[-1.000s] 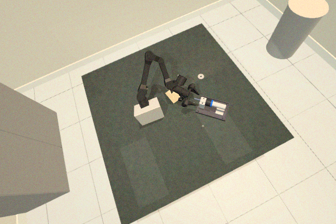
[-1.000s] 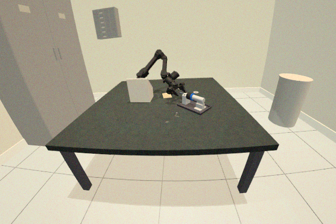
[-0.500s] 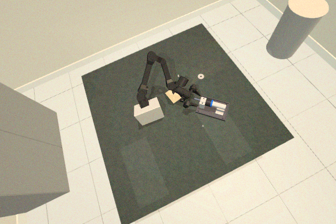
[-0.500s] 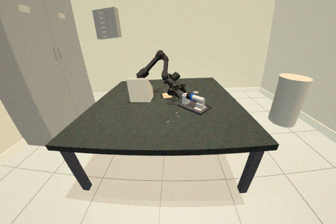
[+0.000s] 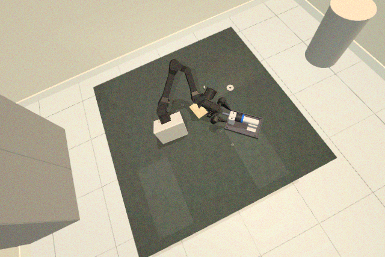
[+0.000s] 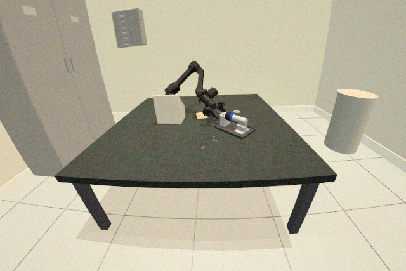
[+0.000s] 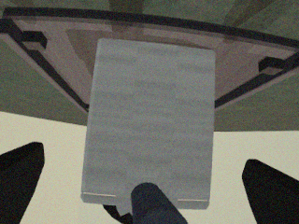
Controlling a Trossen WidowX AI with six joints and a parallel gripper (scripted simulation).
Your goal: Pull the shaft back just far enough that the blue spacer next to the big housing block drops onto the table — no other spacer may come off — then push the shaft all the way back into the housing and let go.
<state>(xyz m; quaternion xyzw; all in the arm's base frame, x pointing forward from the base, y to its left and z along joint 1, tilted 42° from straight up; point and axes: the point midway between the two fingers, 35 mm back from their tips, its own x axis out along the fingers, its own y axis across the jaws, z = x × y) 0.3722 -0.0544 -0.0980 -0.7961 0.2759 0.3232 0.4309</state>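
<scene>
Now: the shaft 3 cm ahead of my gripper tip, 2 cm to the right of it and 2 cm above it. Also, from my gripper tip: tiny loose part (17 cm to the right, 6 cm below, 6 cm behind); then dark spacer (4 cm to the right, 4 cm ahead, 2 cm above); then blue spacer (7 cm ahead, 6 cm to the right, 2 cm above).
</scene>
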